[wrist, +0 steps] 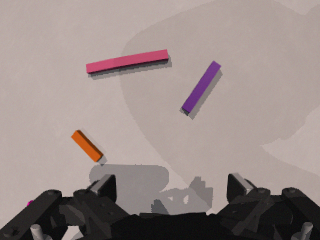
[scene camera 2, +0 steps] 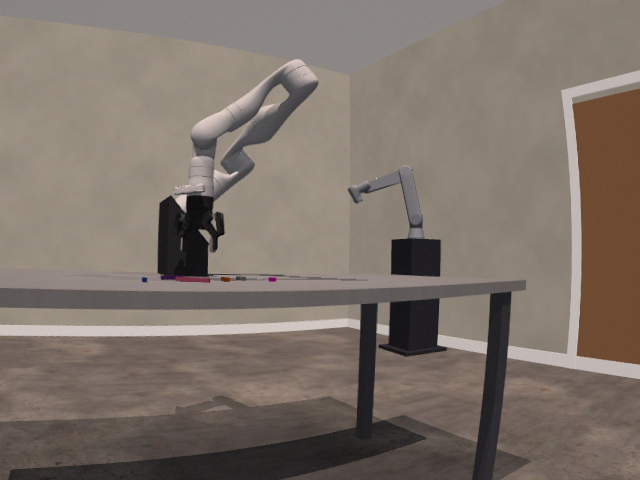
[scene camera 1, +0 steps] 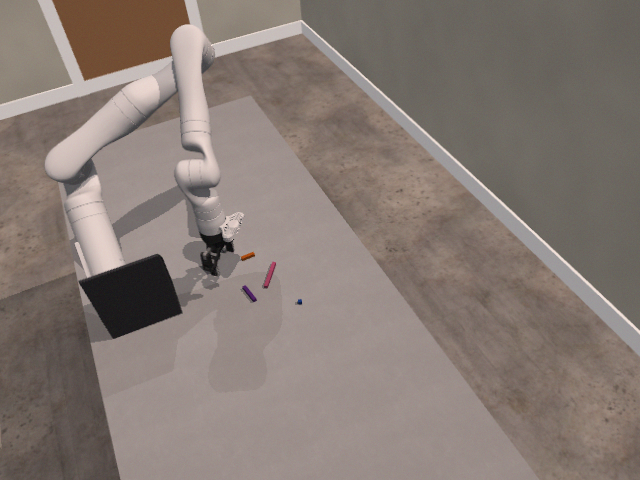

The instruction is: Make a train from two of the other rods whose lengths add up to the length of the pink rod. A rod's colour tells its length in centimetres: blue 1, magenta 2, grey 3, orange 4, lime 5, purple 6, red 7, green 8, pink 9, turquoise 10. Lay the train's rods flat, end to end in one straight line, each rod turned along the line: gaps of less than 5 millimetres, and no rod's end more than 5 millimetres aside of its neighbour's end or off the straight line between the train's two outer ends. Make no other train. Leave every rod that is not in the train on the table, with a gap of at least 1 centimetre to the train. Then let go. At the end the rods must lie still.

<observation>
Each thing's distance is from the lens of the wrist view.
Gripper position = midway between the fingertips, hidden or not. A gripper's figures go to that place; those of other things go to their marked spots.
my gripper (wrist: 171,187): 16 cm
pink rod (wrist: 162,55): 22 cm
</observation>
